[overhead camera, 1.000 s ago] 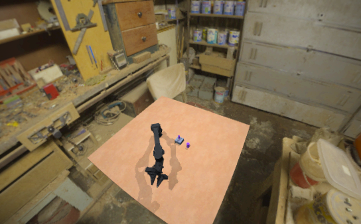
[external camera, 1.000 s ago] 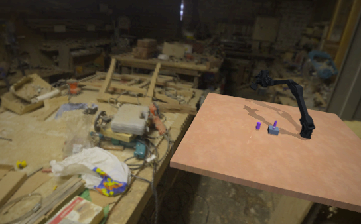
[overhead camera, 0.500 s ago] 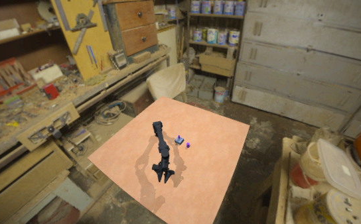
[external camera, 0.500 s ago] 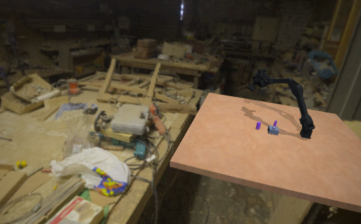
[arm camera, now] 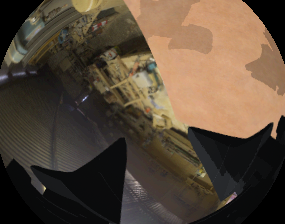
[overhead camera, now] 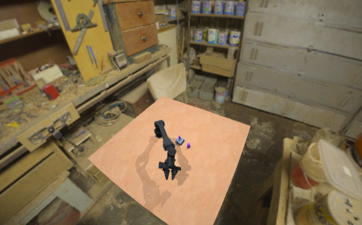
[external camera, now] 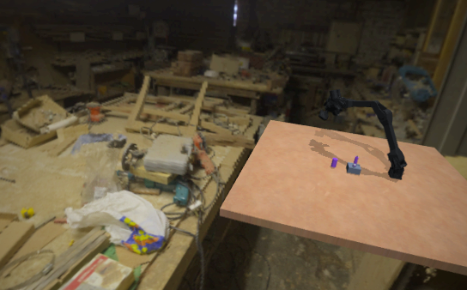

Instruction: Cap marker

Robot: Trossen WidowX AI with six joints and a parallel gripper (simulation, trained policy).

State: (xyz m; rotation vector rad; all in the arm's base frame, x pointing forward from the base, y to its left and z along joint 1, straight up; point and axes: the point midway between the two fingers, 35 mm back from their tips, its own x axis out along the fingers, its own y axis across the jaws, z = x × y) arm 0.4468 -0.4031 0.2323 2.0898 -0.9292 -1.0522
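Right now the purple cap is 46 cm to the left of my gripper tip, 19 cm below it and 11 cm behind it. From my gripper tip the other things lie so: blue-grey holder block (47 cm to the left, 22 cm behind, 20 cm below).
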